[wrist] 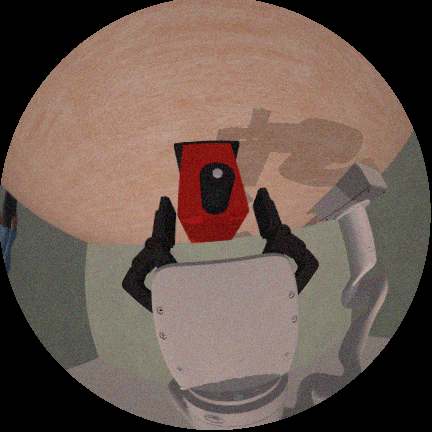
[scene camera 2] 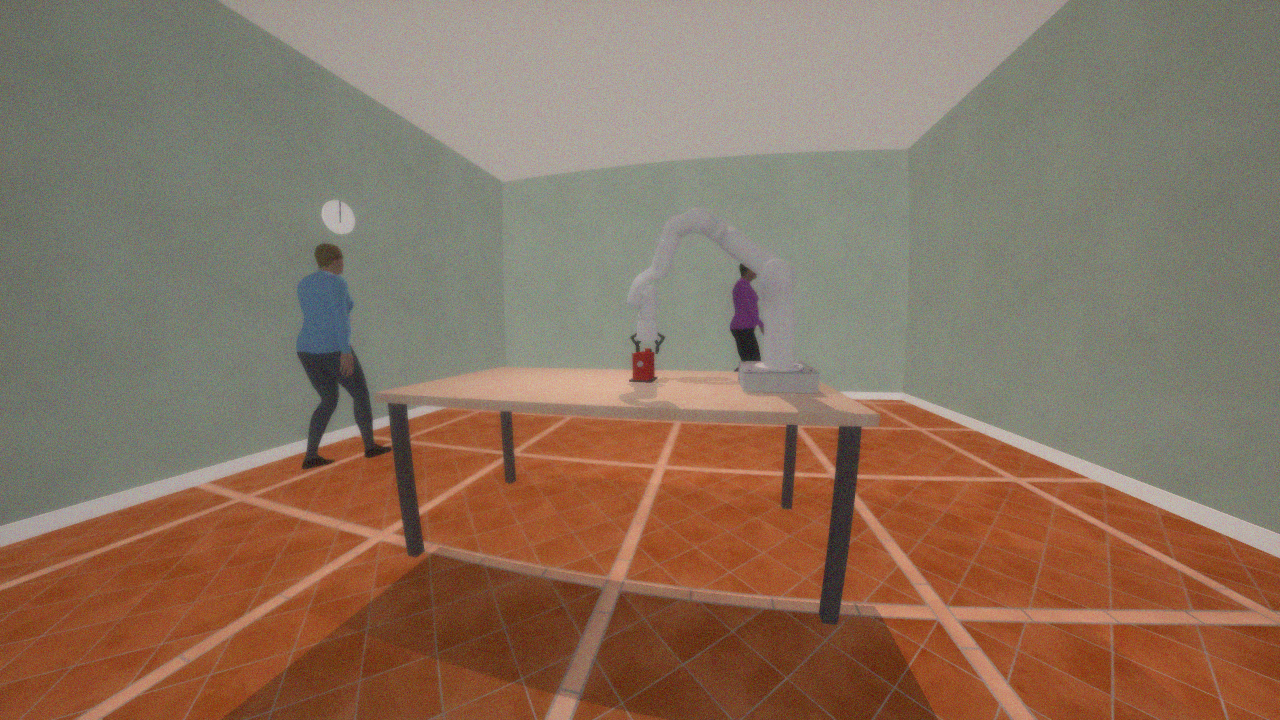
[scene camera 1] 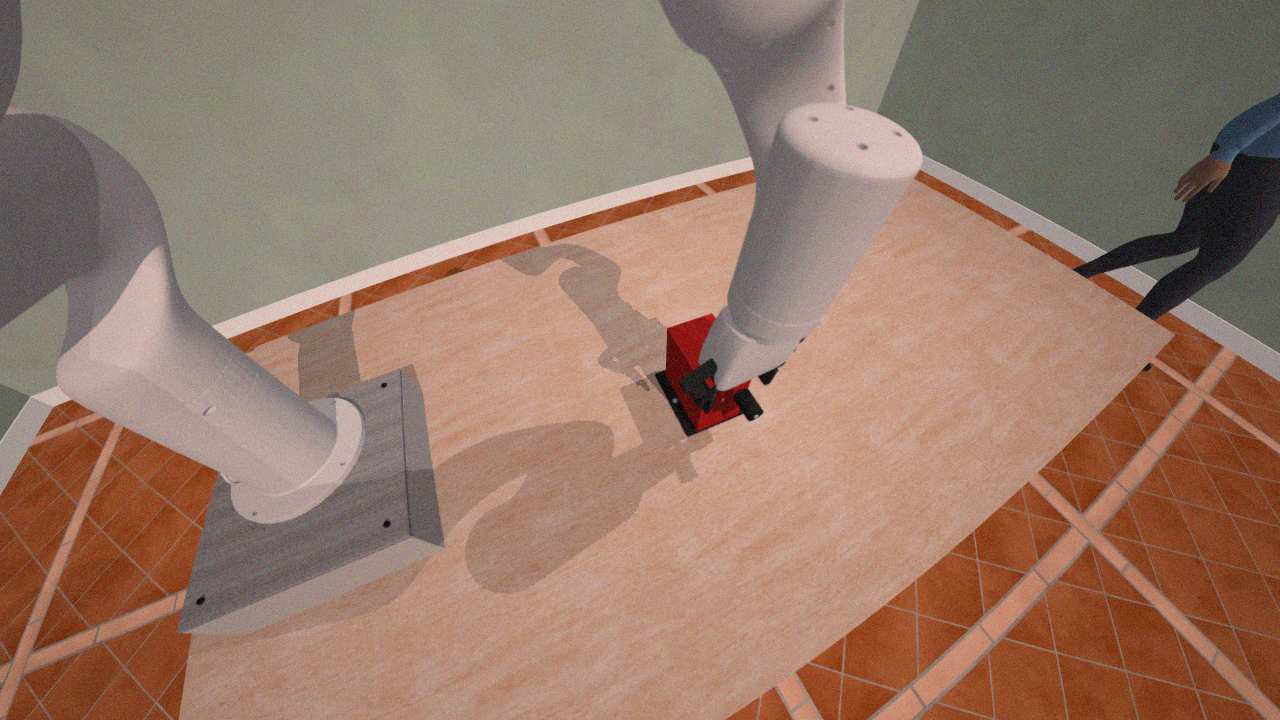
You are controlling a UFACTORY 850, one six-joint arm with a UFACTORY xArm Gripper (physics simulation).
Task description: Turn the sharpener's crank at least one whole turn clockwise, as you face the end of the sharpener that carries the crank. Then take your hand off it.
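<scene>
The red sharpener [scene camera 1: 689,345] [scene camera 2: 642,365] [wrist: 189,192] stands upright on its black base. Its black crank [scene camera 1: 750,407] [wrist: 216,197] is on the end facing the wrist camera; in the wrist view its wide end, with a pale grey dot, points up the picture, toward the base. My gripper [scene camera 1: 735,380] [scene camera 2: 648,344] [wrist: 213,199] is open and points down over the sharpener. In the wrist view one finger is on each side of the red body, with a gap on both sides. The crank is not gripped. In scene camera 1 the gripper hides part of the sharpener.
The wooden table [scene camera 1: 895,402] [scene camera 2: 537,394] [wrist: 125,100] carries the arm's grey base plate [scene camera 1: 304,546] [scene camera 2: 778,380] [wrist: 345,192]. A person in blue [scene camera 1: 1253,134] [scene camera 2: 324,313] and one in purple [scene camera 2: 744,304] stand beyond the table. Arm shadows fall beside the sharpener.
</scene>
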